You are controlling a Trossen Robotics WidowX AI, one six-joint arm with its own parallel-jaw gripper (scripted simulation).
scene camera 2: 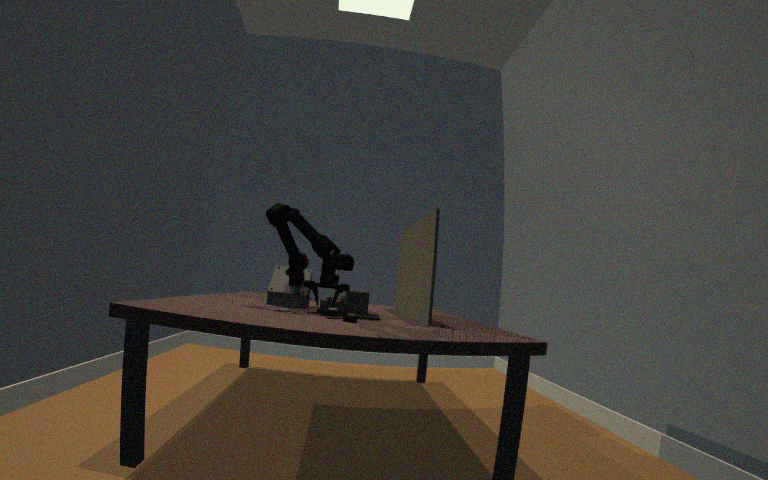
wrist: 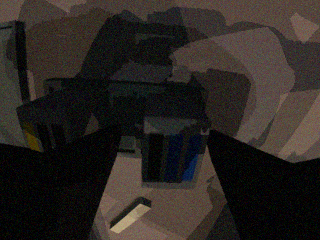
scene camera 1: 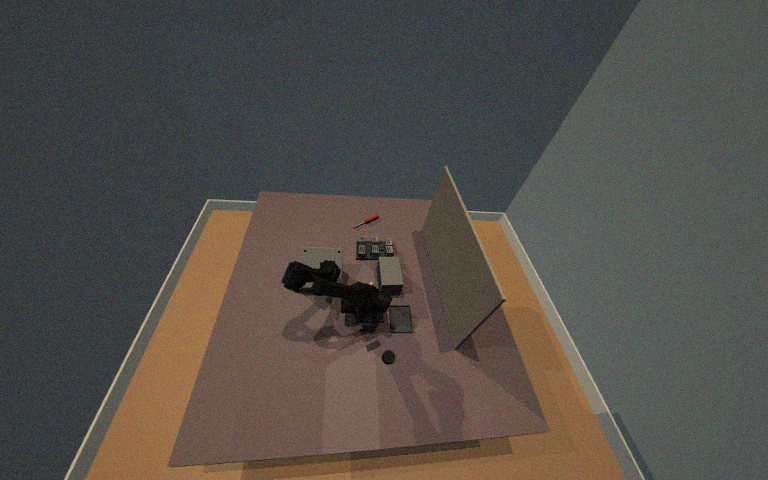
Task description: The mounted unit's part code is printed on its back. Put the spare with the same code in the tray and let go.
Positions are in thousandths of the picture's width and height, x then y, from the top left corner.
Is my gripper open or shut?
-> Open.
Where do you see an upright board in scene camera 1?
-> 611, 603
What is my gripper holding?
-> Nothing.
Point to an upright board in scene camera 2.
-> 545, 520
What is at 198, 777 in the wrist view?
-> My gripper.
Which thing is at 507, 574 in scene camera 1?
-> A grey mounted unit.
